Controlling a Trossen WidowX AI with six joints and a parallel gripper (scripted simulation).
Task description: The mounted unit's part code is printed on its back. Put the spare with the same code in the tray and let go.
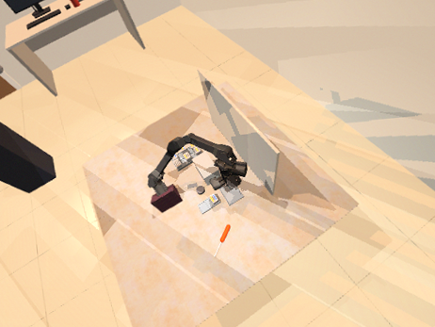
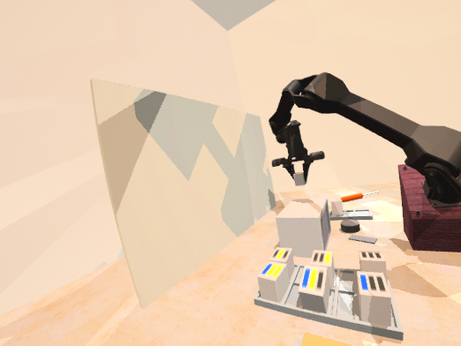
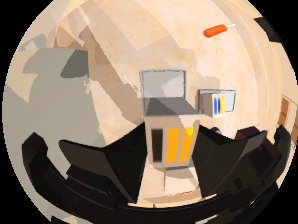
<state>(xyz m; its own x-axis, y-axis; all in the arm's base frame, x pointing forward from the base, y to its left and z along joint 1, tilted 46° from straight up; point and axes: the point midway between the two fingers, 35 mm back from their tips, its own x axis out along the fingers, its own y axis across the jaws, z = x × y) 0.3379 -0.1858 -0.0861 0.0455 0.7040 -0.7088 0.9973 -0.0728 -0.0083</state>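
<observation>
Right now my gripper tip is 1 cm past the grey tray and 13 cm above it. Also, from my gripper tip: black puck: 15 cm behind, 12 cm to the left, 12 cm below; grey holder: 15 cm behind, 2 cm to the left, 12 cm below; spare block: 2 cm above.
</observation>
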